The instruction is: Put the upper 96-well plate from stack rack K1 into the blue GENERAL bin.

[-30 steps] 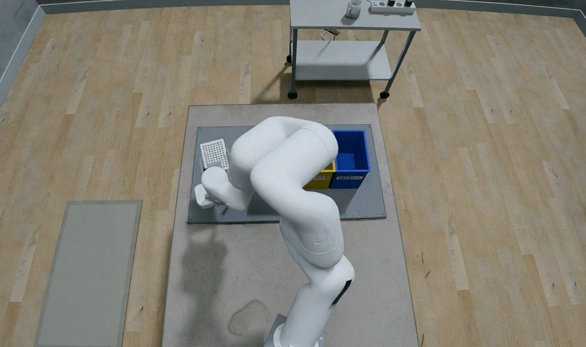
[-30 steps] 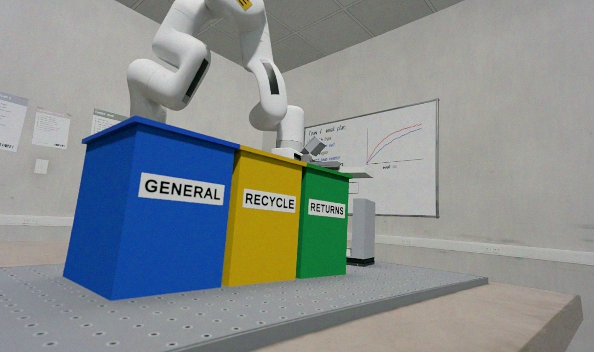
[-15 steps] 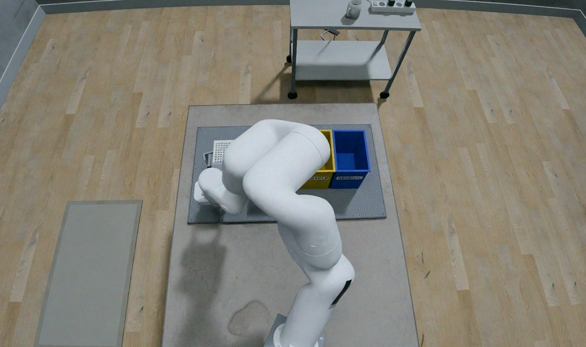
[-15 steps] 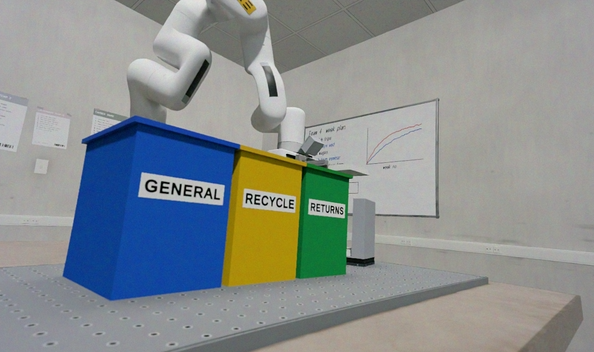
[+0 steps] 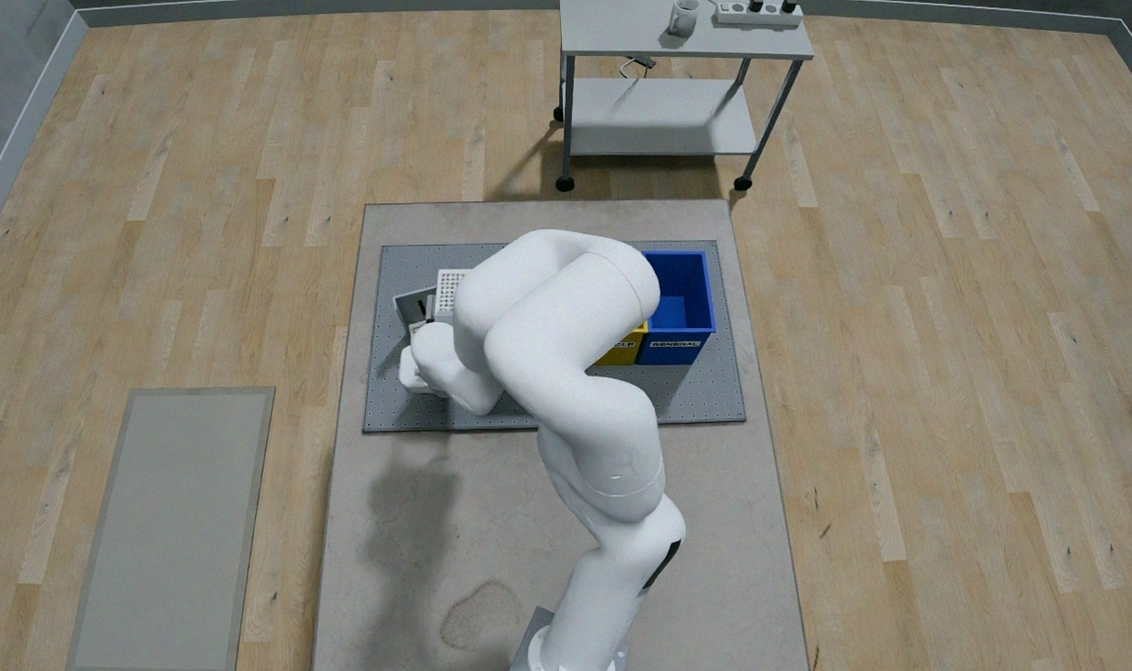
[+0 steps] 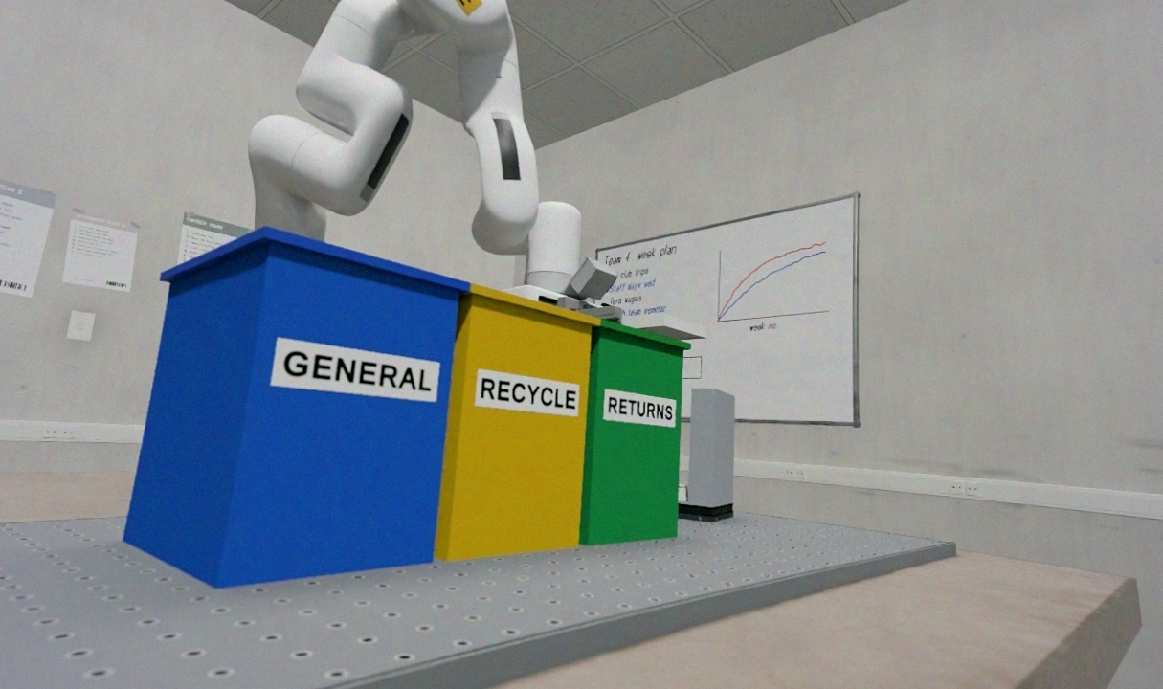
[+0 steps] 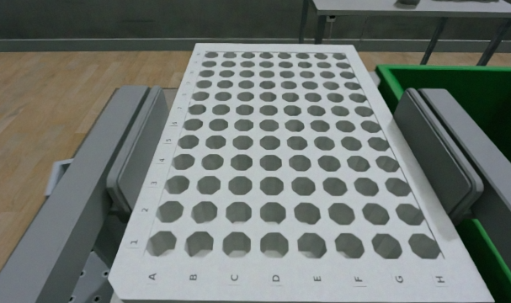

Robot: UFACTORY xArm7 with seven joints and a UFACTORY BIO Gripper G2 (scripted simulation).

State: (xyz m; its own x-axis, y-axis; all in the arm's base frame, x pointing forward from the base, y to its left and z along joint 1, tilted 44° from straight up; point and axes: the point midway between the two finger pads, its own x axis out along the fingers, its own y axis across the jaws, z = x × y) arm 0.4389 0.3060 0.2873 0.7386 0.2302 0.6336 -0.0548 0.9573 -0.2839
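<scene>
The blue general bin lies 90 mm ahead of my hand, 410 mm to the right of it and 140 mm below it. The rest, counted from my hand: yellow recycle bin: 80 mm ahead, 280 mm to the right, 140 mm below; green returns bin: 70 mm ahead, 150 mm to the right, 140 mm below.
</scene>
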